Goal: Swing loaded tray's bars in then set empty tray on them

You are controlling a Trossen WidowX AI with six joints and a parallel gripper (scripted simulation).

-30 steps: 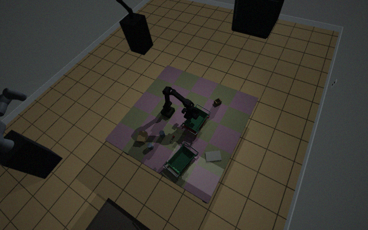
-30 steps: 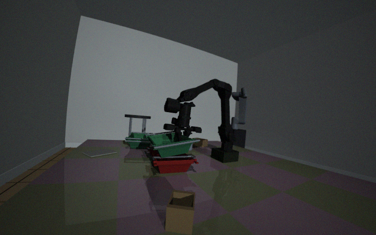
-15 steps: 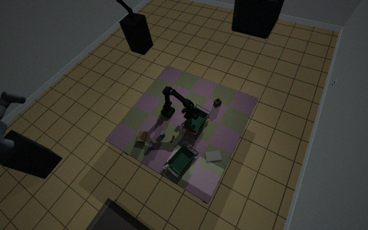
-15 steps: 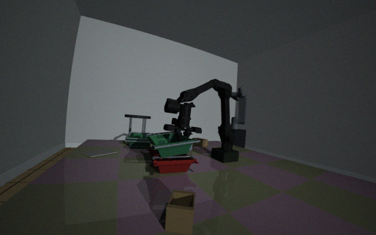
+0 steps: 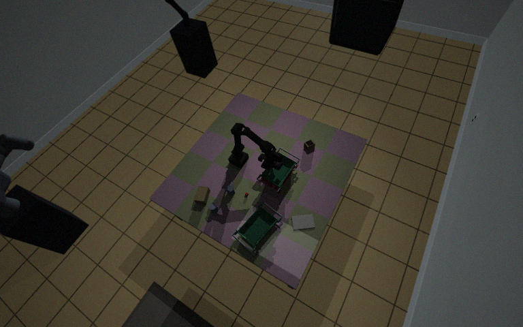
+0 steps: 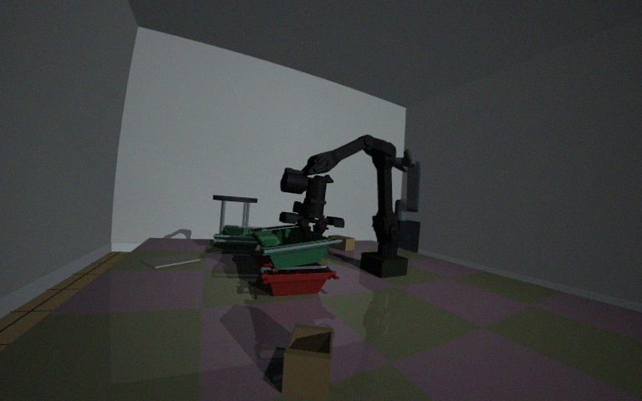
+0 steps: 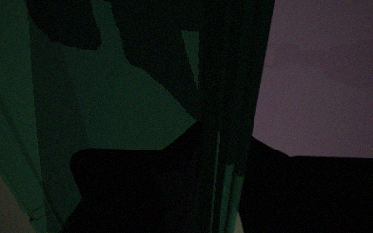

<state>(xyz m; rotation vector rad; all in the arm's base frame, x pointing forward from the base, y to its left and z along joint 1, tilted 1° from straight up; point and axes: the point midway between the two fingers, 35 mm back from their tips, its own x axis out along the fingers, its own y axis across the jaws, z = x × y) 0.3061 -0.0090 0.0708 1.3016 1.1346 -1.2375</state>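
The green tray lies 70 mm ahead of my gripper tip, 10 mm to the right of it and 30 mm above it. From my gripper tip the other things lie so: tan open box 160 mm ahead, 360 mm to the left, 80 mm below.
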